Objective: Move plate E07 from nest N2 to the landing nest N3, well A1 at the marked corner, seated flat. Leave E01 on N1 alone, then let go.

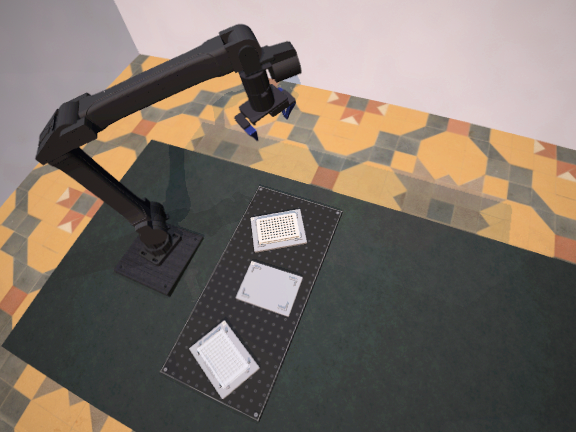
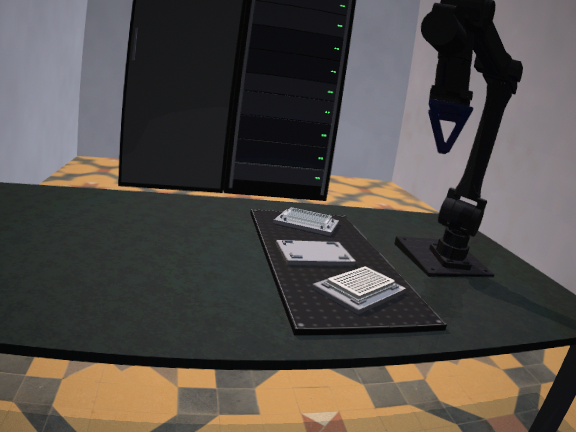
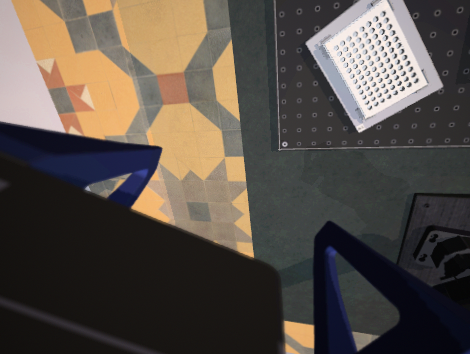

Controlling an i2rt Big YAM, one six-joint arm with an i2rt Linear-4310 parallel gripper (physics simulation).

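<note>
A cream plate with dark round wells (image 1: pixel 280 227) (image 2: pixel 364 281) (image 3: pixel 377 65) sits on a light grey nest (image 1: pixel 281 246) (image 2: pixel 322 286) at one end of the board. A whitish, clear-looking plate (image 1: pixel 222 357) (image 2: pixel 310 218) sits on another nest (image 1: pixel 253 366) (image 2: pixel 327 230) at the opposite end. The middle nest (image 1: pixel 270 289) (image 2: pixel 317 251) is bare, with corner brackets. Labels and the marked corner are too small to read, so I cannot tell which plate is E07. My gripper (image 1: pixel 272 127) (image 2: pixel 444 150) (image 3: pixel 243 195) is open and empty, high up and away from the nests.
The nests stand on a black perforated board (image 1: pixel 265 340) (image 2: pixel 320 315) (image 3: pixel 300 110) on the dark green table (image 1: pixel 425 325) (image 2: pixel 150 280). The arm's base plate (image 1: pixel 182 270) (image 2: pixel 420 260) (image 3: pixel 430 205) is beside the board. A dark cabinet (image 2: pixel 180 100) stands behind the table.
</note>
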